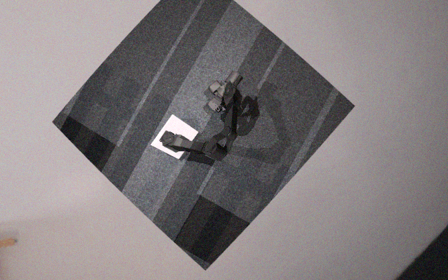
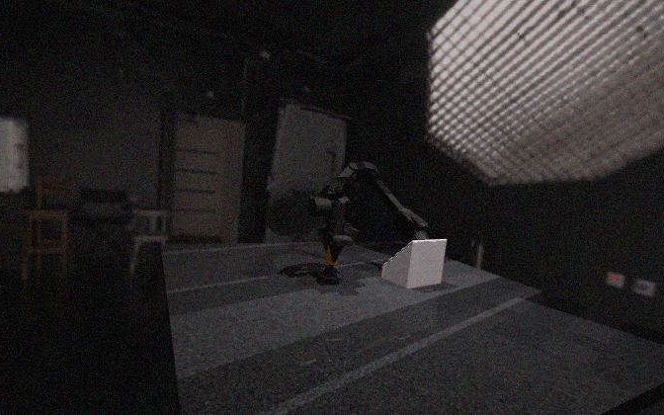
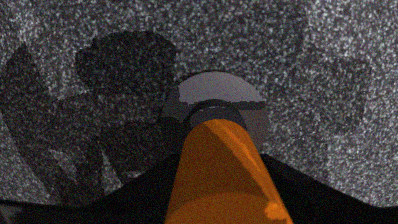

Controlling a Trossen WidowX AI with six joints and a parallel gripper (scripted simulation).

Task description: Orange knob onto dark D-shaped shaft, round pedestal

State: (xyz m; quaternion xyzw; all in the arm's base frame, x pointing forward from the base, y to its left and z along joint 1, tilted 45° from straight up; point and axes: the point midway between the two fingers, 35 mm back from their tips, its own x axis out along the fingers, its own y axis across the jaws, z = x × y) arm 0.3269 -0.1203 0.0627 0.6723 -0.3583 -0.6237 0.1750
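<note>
My gripper tip is 20 mm below the orange knob. Round my gripper tip: dark pedestal base (40 mm below).
</note>
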